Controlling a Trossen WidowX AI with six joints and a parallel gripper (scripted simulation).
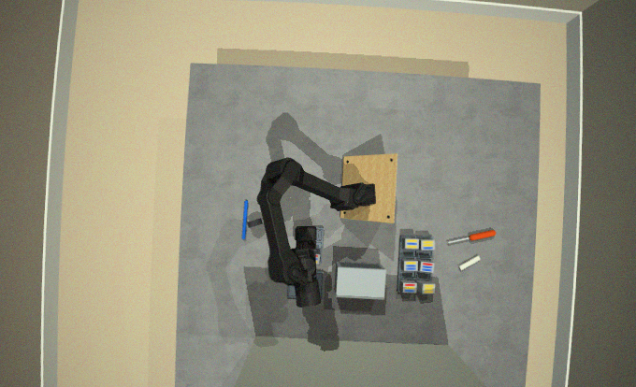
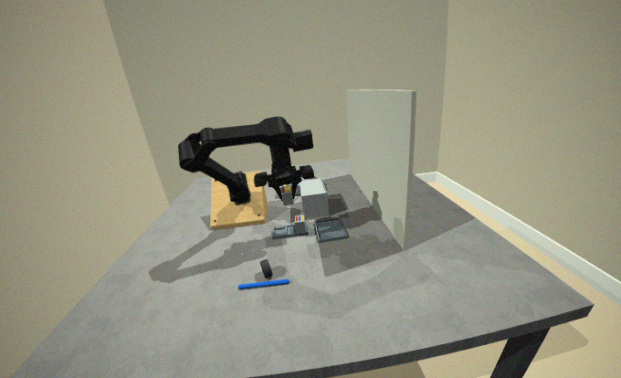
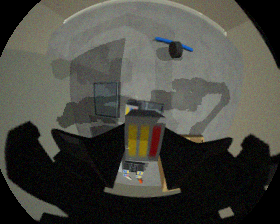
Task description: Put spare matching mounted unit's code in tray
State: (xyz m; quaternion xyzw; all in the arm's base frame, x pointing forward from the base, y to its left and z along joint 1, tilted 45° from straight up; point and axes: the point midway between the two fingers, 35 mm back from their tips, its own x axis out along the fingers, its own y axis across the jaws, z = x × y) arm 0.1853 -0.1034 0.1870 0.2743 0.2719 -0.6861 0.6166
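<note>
Right now the shallow grey tray is 130 mm ahead of my gripper tip, 20 mm to the right of it and 140 mm below it. Also, from my gripper tip: rack (10 mm behind, 20 mm to the left, 130 mm below); then mounted unit (110 mm ahead, 180 mm to the left, 90 mm below); then black tape roll (100 mm behind, 180 mm to the right, 120 mm below).
</note>
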